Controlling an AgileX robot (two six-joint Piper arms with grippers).
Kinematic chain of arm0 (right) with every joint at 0, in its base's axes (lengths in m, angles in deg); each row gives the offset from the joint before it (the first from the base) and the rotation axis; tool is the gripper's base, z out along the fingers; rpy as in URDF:
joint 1: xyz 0 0 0.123 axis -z
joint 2: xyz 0 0 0 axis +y
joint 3: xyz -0.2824 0 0.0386 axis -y
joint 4: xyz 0.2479 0 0.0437 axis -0.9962 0 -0.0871
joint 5: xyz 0 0 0 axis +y
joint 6: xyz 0.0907 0 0.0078 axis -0.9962 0 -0.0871
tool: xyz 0 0 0 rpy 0 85 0
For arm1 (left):
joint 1: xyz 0 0 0.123 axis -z
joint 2: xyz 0 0 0 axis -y
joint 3: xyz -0.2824 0 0.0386 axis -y
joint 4: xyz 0.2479 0 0.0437 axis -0.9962 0 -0.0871
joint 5: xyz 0 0 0 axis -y
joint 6: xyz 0.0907 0 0.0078 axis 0.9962 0 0.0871
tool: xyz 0 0 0 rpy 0 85 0
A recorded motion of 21 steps. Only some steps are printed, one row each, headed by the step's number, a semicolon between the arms.
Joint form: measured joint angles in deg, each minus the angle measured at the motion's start. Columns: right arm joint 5, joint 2, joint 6, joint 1, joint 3, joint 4; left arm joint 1, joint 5, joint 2, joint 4, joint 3, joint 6.
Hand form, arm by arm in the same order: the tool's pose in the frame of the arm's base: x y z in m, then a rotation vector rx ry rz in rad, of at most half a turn. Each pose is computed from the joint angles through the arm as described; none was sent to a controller.
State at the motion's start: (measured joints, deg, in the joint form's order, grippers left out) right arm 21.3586 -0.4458 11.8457 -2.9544 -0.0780 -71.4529; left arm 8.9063 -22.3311 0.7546 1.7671 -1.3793 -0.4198
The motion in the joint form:
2: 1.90 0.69 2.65 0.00 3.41 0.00; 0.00 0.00 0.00 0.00 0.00 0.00
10: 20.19 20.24 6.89 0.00 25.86 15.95; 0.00 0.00 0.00 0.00 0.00 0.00
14: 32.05 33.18 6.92 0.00 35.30 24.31; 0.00 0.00 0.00 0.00 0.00 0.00
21: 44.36 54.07 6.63 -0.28 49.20 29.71; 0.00 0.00 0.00 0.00 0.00 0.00
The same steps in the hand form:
2: 0.0455 0.0366 0.2202 0.4392 1.6168 1.0852; 0.0512 -0.0091 0.1707 0.1208 1.8826 -0.1420
10: 0.0600 0.0530 0.3036 0.0055 1.8976 0.9126; 0.0512 -0.0091 0.1707 0.1208 1.8826 -0.1420
14: 0.0864 0.0582 0.3203 -0.1557 2.1648 0.8526; 0.0512 -0.0091 0.1707 0.1208 1.8826 -0.1420
21: 0.1486 0.0638 0.3357 -0.2723 2.4845 0.8707; 0.0512 -0.0091 0.1707 0.1208 1.8826 -0.1420

